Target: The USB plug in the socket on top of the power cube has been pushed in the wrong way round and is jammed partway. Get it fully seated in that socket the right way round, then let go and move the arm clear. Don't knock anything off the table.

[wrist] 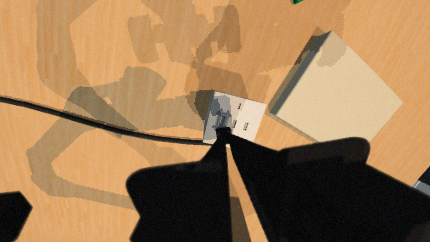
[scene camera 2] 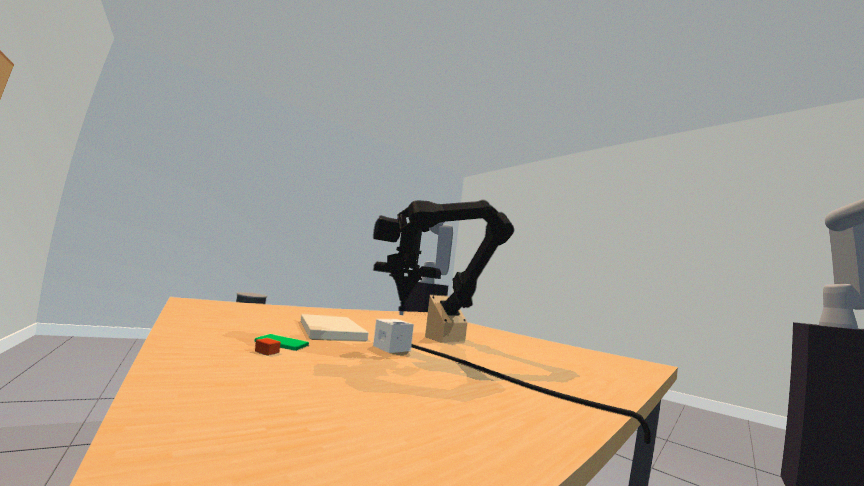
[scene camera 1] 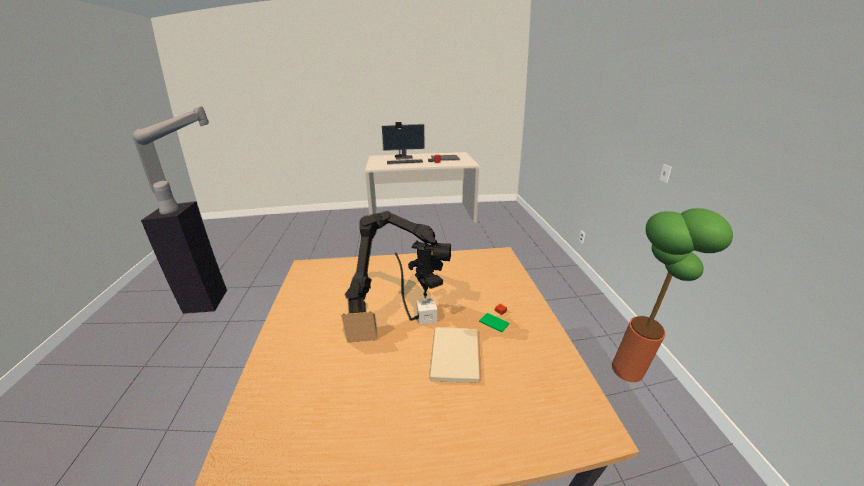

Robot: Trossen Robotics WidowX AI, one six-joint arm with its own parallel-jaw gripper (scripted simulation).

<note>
In view: my gripper (scene camera 2: 402, 301) and a beige flat box (scene camera 1: 455, 358).
The beige flat box also shows in the wrist view (wrist: 334, 94) and in scene camera 2 (scene camera 2: 326, 327). My gripper also shows in the wrist view (wrist: 226, 139) and in scene camera 1 (scene camera 1: 425, 290).
</note>
